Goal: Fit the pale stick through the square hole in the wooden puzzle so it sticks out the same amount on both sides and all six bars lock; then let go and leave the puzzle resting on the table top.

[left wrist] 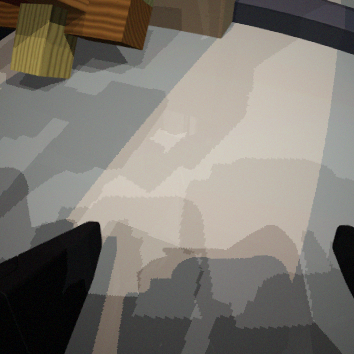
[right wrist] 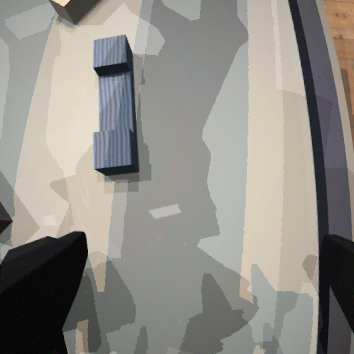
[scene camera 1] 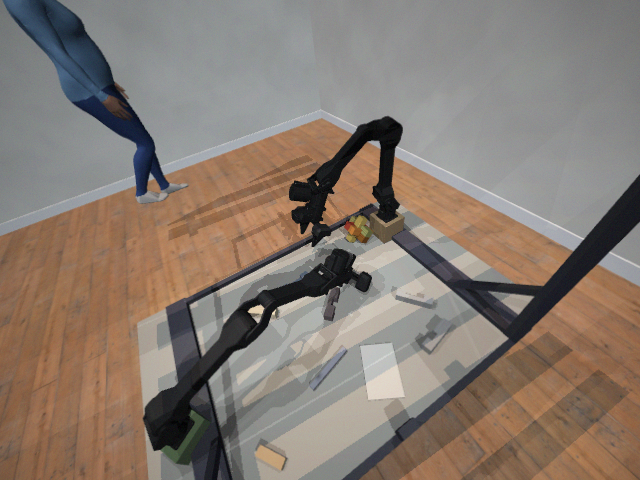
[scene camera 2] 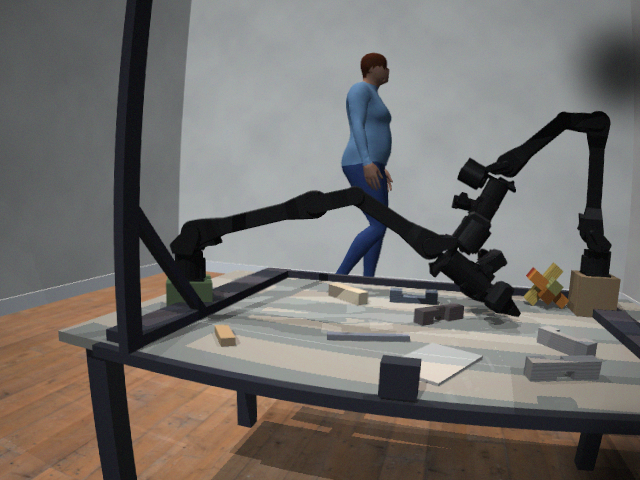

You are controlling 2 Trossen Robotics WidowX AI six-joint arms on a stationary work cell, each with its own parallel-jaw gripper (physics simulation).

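Places are measured from the left arm's base along level axes (x ahead, y left, z up), in metres.
Pixels of known places: left gripper, fingertip midpoint: [left wrist: 221, 236] [scene camera 1: 357, 268] [scene camera 2: 509, 310]; right gripper, fingertip midpoint: [right wrist: 207, 246] [scene camera 1: 307, 240] [scene camera 2: 460, 251]; left arm's base at its link origin: [scene camera 1: 177, 429] [scene camera 2: 189, 278]; right arm's base at its link origin: [scene camera 1: 386, 215] [scene camera 2: 595, 274].
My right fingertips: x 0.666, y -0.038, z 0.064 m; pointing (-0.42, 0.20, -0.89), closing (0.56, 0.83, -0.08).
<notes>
For each thing: its middle in the pictures, then the offset to it from my right fingertips.
- pale cream stick at the middle of its body: [scene camera 2: 347, 293] [scene camera 1: 260, 311] dz -0.111, dx -0.284, dy +0.058 m
- blue notched bar at the middle of its body: [right wrist: 114, 102] [scene camera 2: 413, 296] dz -0.111, dx -0.132, dy -0.001 m
- dark brown bar at the middle of its body: [scene camera 2: 439, 313] [scene camera 1: 332, 303] dz -0.111, dx -0.156, dy -0.166 m
- thin grey-blue stick at the middle of its body: [scene camera 2: 368, 336] [scene camera 1: 328, 367] dz -0.121, dx -0.353, dy -0.243 m
- white sheet at the middle of its body: [scene camera 2: 435, 362] [scene camera 1: 380, 369] dz -0.123, dx -0.296, dy -0.385 m
- tan block at the middle of its body: [scene camera 2: 224, 335] [scene camera 1: 270, 457] dz -0.118, dx -0.606, dy -0.200 m
The wooden puzzle [scene camera 1: 357, 228] [scene camera 2: 546, 285] [left wrist: 107, 22], a cross of red, orange, yellow and green bars, rests on the table beside the tan base block. Its square hole cannot be made out. A pale cream stick [scene camera 1: 256, 310] [scene camera 2: 347, 293] lies apart from it, partly under the left arm in scene camera 1; its end [right wrist: 76, 9] shows in the right wrist view. My left gripper [scene camera 2: 509, 307] [left wrist: 221, 236] is open and empty, low over the table near the puzzle. My right gripper [scene camera 1: 308, 238] [right wrist: 207, 246] is open and empty, above the table's far side; the left arm hides its tips in scene camera 2.
A blue notched bar [scene camera 2: 413, 296] [right wrist: 115, 102], a dark brown bar [scene camera 1: 331, 304] [scene camera 2: 438, 313], two grey bars [scene camera 1: 415, 297] [scene camera 2: 562, 368], a thin grey-blue stick [scene camera 1: 328, 367] [scene camera 2: 368, 336], a white sheet [scene camera 1: 381, 370] [scene camera 2: 444, 364] and a tan block [scene camera 1: 270, 457] [scene camera 2: 224, 334] lie on the table.
</notes>
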